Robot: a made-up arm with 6 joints.
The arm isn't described. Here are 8 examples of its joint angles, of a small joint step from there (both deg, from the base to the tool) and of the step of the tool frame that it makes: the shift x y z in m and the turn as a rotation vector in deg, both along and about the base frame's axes.
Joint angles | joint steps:
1: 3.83 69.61 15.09 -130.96 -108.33 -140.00 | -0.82 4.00 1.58 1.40 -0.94 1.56
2: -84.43 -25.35 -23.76 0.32 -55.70 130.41 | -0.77 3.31 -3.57 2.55 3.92 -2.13
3: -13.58 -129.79 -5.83 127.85 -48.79 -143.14 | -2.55 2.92 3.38 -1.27 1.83 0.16
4: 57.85 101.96 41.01 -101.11 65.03 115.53 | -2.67 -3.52 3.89 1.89 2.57 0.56
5: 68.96 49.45 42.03 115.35 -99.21 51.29 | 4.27 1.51 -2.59 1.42 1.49 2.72
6: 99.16 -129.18 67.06 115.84 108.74 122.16 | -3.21 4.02 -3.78 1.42 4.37 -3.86
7: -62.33 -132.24 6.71 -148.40 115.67 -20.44 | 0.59 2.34 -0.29 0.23 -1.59 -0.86
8: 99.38 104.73 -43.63 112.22 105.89 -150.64 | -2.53 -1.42 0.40 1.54 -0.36 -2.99
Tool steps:
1: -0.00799 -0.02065 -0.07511 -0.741 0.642 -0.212
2: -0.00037 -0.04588 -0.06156 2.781 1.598 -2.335
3: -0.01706 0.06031 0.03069 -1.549 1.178 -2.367
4: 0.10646 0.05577 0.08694 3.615 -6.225 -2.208
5: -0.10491 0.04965 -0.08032 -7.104 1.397 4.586
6: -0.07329 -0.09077 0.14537 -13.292 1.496 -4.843
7: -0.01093 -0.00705 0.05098 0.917 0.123 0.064
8: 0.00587 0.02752 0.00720 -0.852 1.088 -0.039
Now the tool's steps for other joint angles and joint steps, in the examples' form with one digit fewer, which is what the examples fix.
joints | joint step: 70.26 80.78 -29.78 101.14 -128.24 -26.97 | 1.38 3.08 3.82 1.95 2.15 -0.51
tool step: -0.0212 0.0227 -0.0488 1.57 2.45 2.74
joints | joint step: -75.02 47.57 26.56 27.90 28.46 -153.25 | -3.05 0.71 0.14 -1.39 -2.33 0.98
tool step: -0.0757 -0.0136 -0.0200 2.36 0.61 -4.60
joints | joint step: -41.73 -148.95 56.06 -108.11 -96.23 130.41 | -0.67 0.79 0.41 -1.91 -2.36 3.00
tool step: 0.0077 0.0222 0.0091 -3.30 -1.34 -2.78
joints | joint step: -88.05 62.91 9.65 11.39 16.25 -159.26 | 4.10 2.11 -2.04 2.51 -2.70 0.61
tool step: 0.0912 0.0168 -0.0599 6.57 2.84 6.22
